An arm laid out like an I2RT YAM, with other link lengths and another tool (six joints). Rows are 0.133 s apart.
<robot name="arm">
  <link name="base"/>
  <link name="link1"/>
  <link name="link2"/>
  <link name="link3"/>
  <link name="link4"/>
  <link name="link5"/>
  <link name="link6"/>
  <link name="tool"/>
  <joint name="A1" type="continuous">
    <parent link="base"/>
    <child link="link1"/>
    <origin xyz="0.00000 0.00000 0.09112"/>
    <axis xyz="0 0 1"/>
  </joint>
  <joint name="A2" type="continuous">
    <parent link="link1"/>
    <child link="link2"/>
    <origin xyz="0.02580 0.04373 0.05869"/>
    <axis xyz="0 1 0"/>
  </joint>
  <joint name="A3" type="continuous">
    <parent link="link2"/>
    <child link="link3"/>
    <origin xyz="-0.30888 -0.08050 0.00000"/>
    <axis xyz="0 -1 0"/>
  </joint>
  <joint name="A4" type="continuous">
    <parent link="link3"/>
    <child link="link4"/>
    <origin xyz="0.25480 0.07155 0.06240"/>
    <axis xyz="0 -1 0"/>
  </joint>
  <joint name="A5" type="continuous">
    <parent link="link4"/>
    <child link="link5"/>
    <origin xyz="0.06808 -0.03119 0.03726"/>
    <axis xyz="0 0 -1"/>
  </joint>
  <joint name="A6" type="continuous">
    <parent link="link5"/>
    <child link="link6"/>
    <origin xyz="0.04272 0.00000 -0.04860"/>
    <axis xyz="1 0 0"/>
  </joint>
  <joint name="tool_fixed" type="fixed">
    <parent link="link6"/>
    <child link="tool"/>
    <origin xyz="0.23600 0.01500 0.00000" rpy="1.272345 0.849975 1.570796"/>
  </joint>
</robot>
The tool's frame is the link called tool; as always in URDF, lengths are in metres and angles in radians. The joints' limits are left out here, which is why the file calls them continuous.
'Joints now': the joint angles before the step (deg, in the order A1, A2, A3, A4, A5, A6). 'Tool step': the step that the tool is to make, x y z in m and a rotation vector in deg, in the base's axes. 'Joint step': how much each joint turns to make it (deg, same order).
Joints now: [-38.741, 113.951, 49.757, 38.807, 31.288, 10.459]
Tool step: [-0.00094, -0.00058, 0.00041, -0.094, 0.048, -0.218]
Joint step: [-0.001, 0.000, 0.023, -0.001, 0.240, 0.000]
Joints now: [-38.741, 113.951, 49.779, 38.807, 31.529, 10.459]
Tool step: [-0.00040, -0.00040, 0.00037, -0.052, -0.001, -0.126]
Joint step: [0.000, 0.001, 0.044, -0.021, 0.131, 0.021]
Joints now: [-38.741, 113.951, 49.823, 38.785, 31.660, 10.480]
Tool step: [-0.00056, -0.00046, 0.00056, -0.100, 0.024, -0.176]
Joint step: [0.021, 0.000, 0.044, -0.001, 0.218, 0.000]
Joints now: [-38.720, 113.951, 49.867, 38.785, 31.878, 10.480]
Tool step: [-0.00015, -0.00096, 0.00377, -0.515, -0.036, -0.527]
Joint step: [0.284, -0.066, 0.283, 0.000, 0.896, 0.000]
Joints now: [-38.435, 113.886, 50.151, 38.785, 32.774, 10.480]
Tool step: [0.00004, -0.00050, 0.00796, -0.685, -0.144, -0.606]
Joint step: [0.415, -0.591, 0.415, -0.482, 1.115, 0.022]
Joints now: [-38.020, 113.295, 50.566, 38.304, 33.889, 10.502]
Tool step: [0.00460, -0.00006, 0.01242, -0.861, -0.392, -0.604]
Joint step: [0.874, -0.655, 1.311, -1.268, 1.530, 0.241]
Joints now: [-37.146, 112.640, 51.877, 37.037, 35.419, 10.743]
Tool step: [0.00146, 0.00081, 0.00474, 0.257, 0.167, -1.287]
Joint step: [0.918, -0.285, 1.770, -3.082, 1.967, 1.245]
